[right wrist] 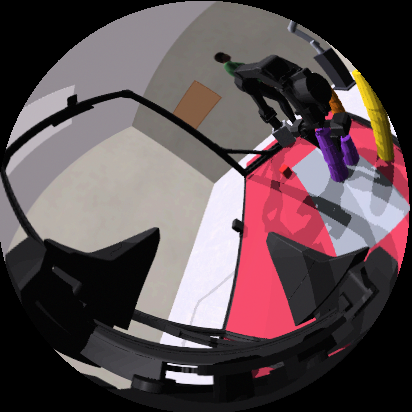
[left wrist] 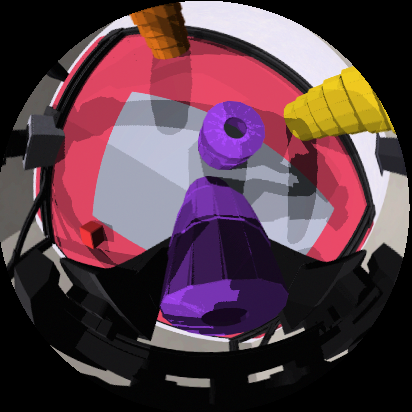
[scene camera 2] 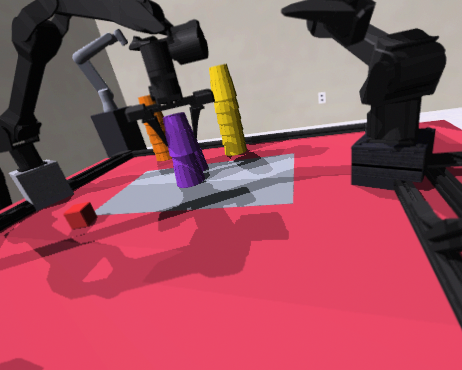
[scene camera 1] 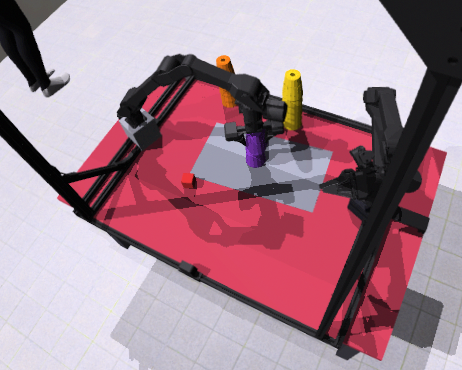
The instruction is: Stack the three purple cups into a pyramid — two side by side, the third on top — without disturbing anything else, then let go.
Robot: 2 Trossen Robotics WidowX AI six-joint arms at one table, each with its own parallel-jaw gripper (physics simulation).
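My left gripper is shut on an upside-down purple cup. The held cup is raised directly over a second purple cup, which stands upside down on the grey mat. Its lower rim appears to still overlap the second cup's top. A third purple cup stands upside down behind, close by, and is mostly hidden in scene camera 1. My right gripper is open and empty, well to the right.
An orange cup stack and a yellow cup stack stand behind the grey mat. A red cube lies near its left corner.
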